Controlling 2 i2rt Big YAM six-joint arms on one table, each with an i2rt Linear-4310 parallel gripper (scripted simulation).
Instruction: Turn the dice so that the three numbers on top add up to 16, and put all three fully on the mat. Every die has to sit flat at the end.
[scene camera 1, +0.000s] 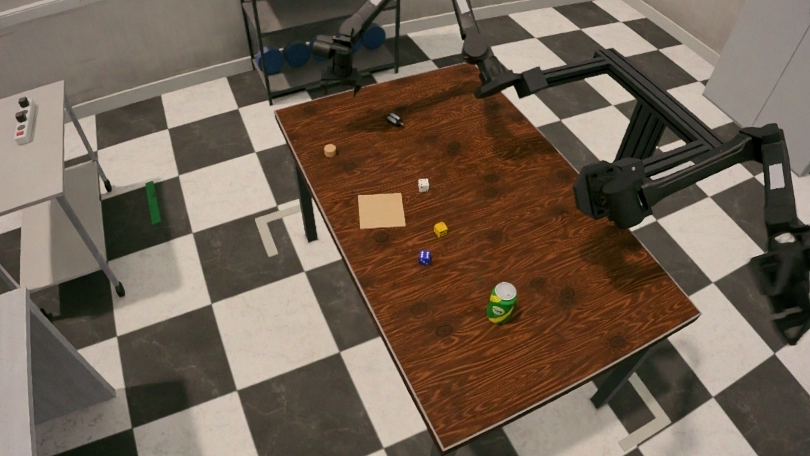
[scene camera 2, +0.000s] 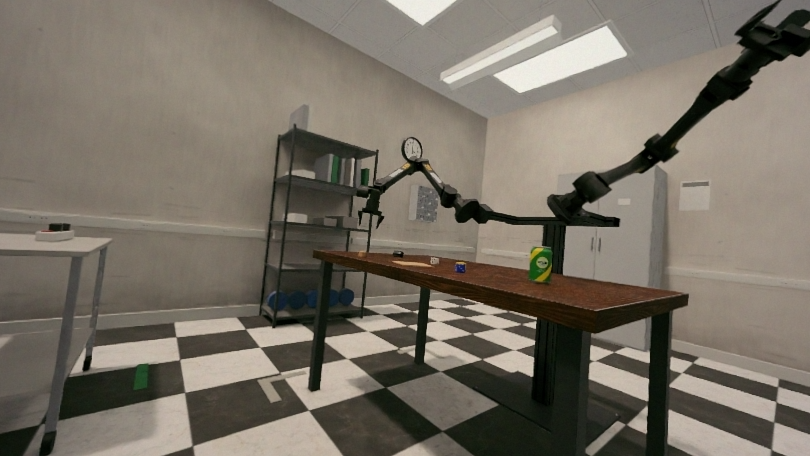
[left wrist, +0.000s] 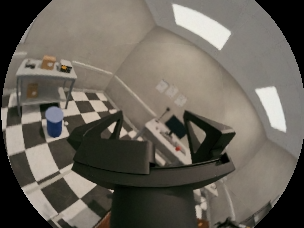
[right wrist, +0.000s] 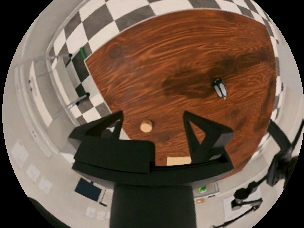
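Observation:
I find my left gripper (scene camera 1: 787, 320) (left wrist: 153, 113) in the scene, and my right gripper (scene camera 1: 340, 95) (right wrist: 153, 113) is here as well. There is also a tan mat (scene camera 1: 382, 210); the left wrist view misses the mat, hidden by my left gripper.

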